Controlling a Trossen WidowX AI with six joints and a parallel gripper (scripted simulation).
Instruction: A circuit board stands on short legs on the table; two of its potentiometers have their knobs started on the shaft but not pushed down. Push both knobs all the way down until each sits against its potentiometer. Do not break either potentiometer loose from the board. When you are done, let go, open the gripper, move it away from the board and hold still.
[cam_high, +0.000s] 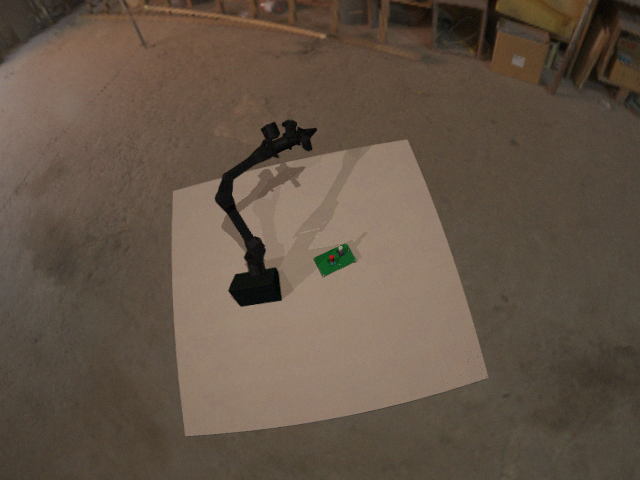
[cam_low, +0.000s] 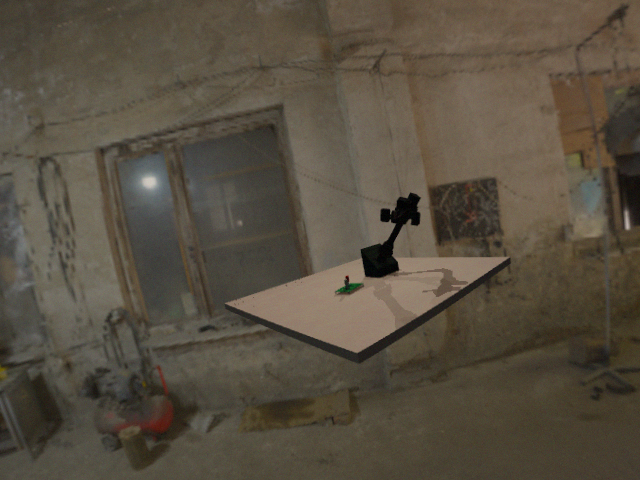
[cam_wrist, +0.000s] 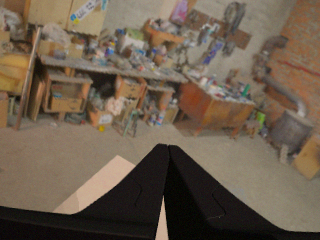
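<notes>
Right now the red knob is 80 mm behind my gripper tip, 460 mm to the right of it and 310 mm below it. Round my gripper tip: grey knob: 30 mm behind, 420 mm to the right, 310 mm below.
</notes>
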